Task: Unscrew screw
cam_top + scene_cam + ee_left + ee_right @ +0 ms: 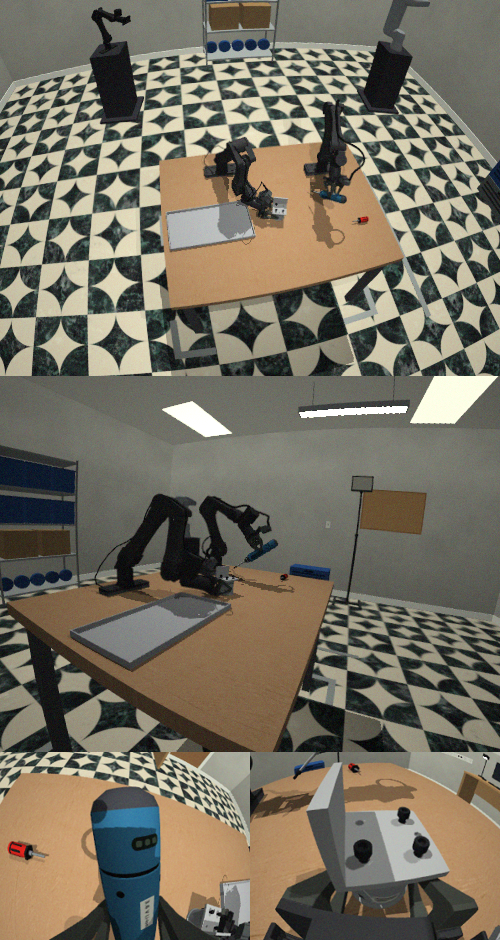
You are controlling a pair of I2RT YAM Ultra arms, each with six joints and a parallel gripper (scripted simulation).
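Right now my right hand is 50 mm below the grey l-shaped bracket. The rest, counted from my right hand: red-handled screwdriver: 450 mm to the left, 60 mm ahead, 10 mm below; then screw: 190 mm to the left, 90 mm behind, 50 mm above; then grey tray: 350 mm to the right, 40 mm ahead, 20 mm below.
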